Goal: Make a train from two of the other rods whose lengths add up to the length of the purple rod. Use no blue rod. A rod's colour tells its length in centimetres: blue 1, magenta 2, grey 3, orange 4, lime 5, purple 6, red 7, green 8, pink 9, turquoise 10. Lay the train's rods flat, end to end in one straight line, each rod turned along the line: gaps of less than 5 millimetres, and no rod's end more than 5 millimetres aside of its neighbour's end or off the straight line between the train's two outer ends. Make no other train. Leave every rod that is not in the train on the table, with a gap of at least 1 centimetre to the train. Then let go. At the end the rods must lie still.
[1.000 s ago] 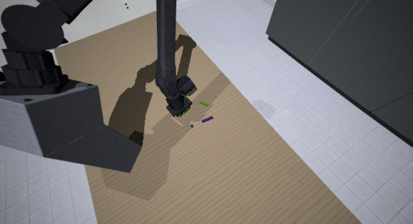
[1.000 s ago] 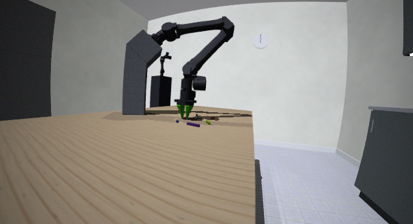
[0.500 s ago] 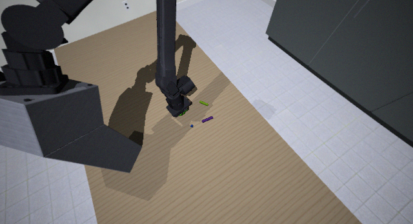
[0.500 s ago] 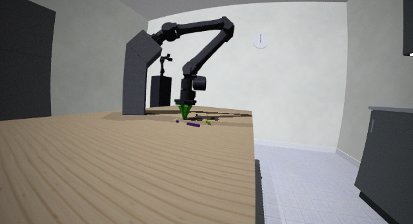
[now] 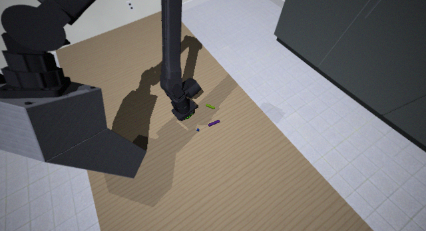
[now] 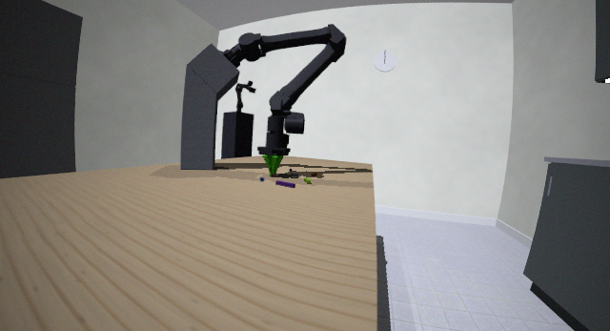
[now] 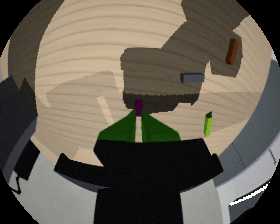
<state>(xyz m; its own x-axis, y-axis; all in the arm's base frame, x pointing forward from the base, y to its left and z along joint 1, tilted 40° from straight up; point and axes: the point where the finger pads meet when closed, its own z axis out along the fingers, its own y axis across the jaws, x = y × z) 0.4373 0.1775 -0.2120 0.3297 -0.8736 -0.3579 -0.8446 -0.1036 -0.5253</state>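
Right now the grey rod is 70 mm to the left of my hand, 40 mm ahead of it and 10 mm below it. The rest, counted from my hand: magenta rod 10 mm to the left, 10 mm below; lime rod 130 mm ahead, 20 mm to the left, 10 mm below; purple rod 120 mm ahead, 80 mm to the right, 10 mm below.
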